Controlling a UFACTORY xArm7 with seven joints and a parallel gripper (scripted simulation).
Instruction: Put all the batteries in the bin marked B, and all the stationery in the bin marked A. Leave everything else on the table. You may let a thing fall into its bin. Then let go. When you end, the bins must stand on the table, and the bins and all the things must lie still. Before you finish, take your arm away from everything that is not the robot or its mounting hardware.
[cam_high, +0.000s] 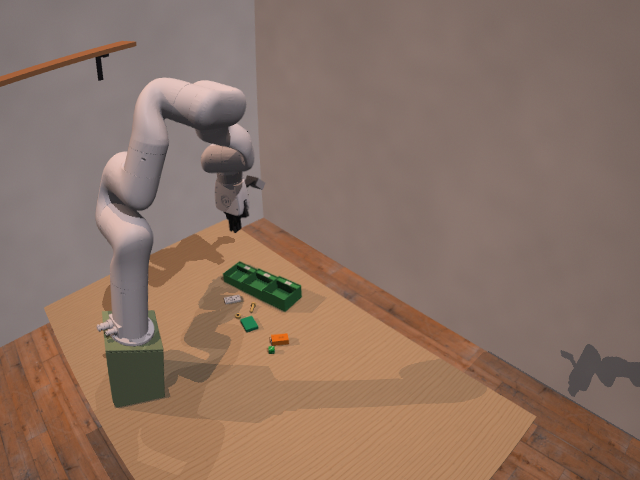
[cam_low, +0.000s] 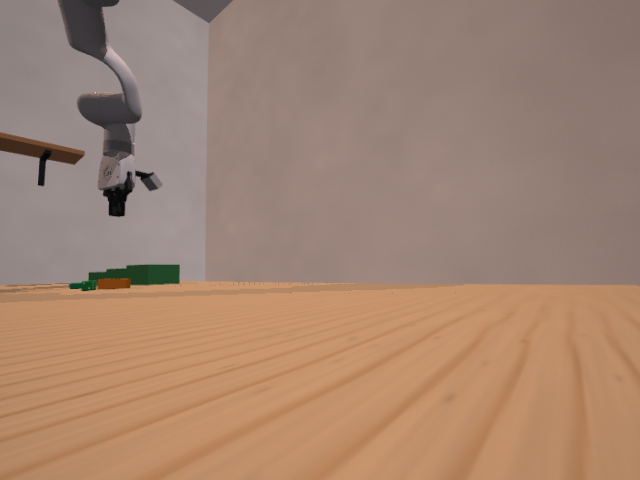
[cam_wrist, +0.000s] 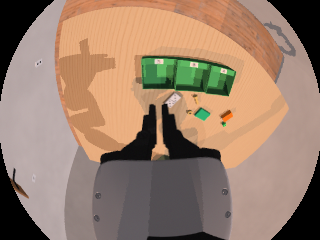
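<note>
My hand is 13 cm past the flat green block, 18 cm to the left of it and 20 cm above it. From my hand the other things lie so: white flat thing (9 cm behind, 6 cm to the right, 20 cm below); orange block (12 cm behind, 29 cm to the right, 20 cm below); tray (1 cm ahead, 9 cm to the right, 18 cm below).
</note>
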